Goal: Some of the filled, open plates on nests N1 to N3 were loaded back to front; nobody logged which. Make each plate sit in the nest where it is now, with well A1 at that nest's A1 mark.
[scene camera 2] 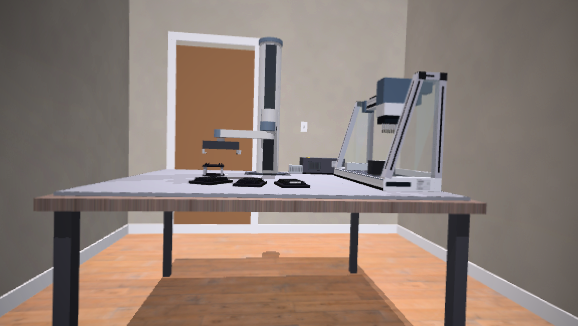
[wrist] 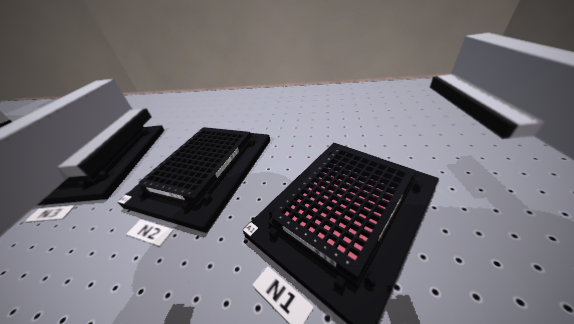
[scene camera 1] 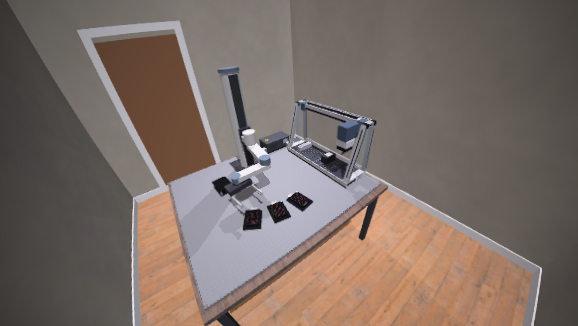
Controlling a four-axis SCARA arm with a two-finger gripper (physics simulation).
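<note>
My gripper (scene camera 1: 252, 202) (scene camera 2: 221, 151) (wrist: 281, 81) is open and empty, raised above the table behind the plates. The N1 plate (scene camera 1: 252, 218) (scene camera 2: 210, 180) (wrist: 347, 205) is black and open, with pink in its wells; it sits flat in its nest. An A1 mark (wrist: 250, 228) is at the near left nest corner in the wrist view. The N2 plate (scene camera 1: 278, 211) (scene camera 2: 250, 181) (wrist: 197, 162) sits in the middle nest. The N3 plate (scene camera 1: 300, 200) sits in its nest; my left finger hides most of it in the wrist view. The well letters are too small to read.
A dark stand (scene camera 1: 220, 185) (scene camera 2: 213, 165) is at the rear left, near the gripper. The arm column (scene camera 1: 235, 110) (scene camera 2: 270, 80) stands behind. A framed liquid handler with a blue head (scene camera 1: 347, 131) (scene camera 2: 392, 91) is at the right, and a dark box (scene camera 1: 274, 142) (scene camera 2: 320, 165) at the back.
</note>
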